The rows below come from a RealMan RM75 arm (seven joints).
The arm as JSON. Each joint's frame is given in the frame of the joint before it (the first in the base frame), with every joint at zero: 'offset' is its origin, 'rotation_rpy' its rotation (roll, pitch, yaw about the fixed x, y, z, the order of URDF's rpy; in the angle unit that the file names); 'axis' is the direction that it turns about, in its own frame. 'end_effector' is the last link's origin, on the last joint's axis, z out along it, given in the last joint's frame.
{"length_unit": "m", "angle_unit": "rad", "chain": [
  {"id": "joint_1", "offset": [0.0, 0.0, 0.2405], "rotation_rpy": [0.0, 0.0, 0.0], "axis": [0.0, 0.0, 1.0]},
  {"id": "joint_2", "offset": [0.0, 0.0, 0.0], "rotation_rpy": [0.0, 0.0, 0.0], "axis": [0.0, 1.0, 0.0]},
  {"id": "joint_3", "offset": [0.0, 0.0, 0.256], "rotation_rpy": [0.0, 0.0, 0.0], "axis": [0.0, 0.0, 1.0]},
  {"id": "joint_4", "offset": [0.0, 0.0, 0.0], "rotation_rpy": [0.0, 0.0, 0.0], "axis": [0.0, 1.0, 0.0]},
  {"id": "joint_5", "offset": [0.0, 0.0, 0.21], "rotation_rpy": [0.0, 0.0, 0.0], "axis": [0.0, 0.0, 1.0]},
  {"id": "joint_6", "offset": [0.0, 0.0, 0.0], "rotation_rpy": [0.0, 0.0, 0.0], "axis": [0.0, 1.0, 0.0]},
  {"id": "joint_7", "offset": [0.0, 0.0, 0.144], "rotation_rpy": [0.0, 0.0, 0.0], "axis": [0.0, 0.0, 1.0]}
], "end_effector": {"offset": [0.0, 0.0, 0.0], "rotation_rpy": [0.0, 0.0, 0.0]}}
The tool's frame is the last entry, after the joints.
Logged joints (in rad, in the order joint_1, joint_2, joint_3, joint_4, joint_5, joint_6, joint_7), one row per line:
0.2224, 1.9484, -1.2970, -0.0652, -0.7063, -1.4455, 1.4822
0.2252, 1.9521, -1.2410, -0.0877, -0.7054, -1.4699, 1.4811
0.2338, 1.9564, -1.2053, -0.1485, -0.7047, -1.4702, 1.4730
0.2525, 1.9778, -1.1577, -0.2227, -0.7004, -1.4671, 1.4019
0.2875, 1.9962, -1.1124, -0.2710, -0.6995, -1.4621, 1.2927
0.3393, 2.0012, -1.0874, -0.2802, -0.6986, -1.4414, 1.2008
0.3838, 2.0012, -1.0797, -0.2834, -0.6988, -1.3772, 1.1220
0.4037, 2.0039, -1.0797, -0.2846, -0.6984, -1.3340, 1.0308
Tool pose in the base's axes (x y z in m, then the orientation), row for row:
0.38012, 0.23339, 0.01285, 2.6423, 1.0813, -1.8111
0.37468, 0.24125, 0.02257, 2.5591, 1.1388, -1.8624
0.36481, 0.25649, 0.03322, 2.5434, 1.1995, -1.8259
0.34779, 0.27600, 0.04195, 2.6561, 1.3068, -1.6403
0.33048, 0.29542, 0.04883, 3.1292, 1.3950, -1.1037
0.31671, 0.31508, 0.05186, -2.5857, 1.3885, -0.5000
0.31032, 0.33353, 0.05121, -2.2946, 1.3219, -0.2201
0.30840, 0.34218, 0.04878, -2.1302, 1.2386, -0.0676
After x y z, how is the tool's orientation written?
As angles about the fixed x, y, z axes (roll, pitch, yaw), in radians.
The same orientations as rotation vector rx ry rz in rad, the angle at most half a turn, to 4 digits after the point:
-1.6587, 1.5566, 1.2842
-1.6324, 1.4954, 1.3536
-1.6476, 1.4024, 1.4016
-1.6781, 1.2307, 1.4379
-1.7103, 1.0407, 1.4352
-1.7369, 0.9113, 1.4046
-1.7526, 0.8406, 1.3270
-1.7677, 0.7678, 1.2436

